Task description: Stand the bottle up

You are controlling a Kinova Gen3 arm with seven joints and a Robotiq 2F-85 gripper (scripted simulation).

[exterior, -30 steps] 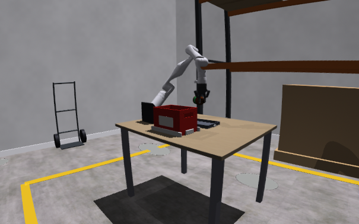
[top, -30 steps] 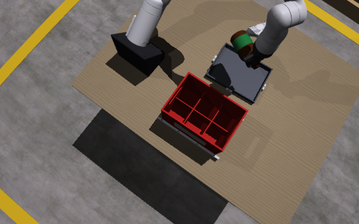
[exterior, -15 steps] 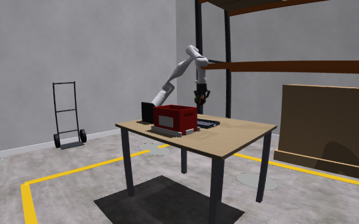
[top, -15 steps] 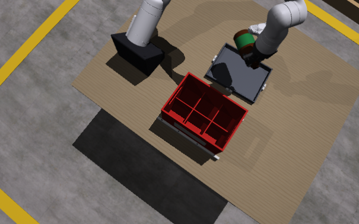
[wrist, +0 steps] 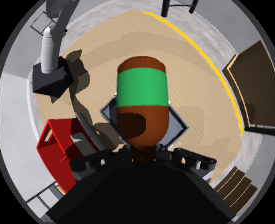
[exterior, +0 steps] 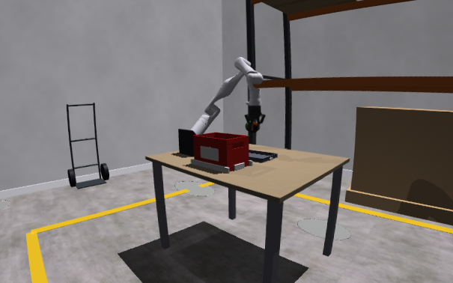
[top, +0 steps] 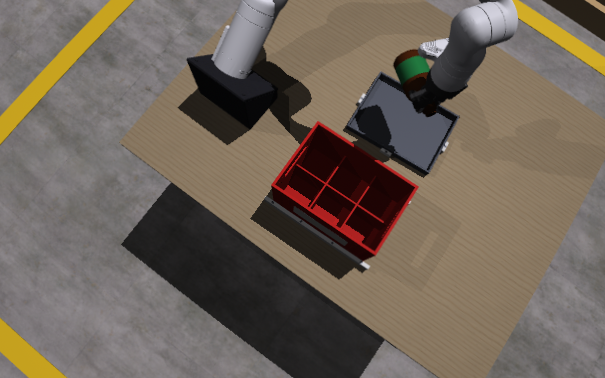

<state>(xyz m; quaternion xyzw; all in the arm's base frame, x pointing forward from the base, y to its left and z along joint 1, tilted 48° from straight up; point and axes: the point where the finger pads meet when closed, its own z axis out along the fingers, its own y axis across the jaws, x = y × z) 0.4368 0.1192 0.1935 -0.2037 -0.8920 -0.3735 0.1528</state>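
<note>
Now: the bottle 4 cm behind my hand and 2 cm to the left of it. Also, from my hand: tray 3 cm behind, 2 cm to the left, 19 cm below; then red crate 1 cm behind, 27 cm to the right, 12 cm below.
</note>
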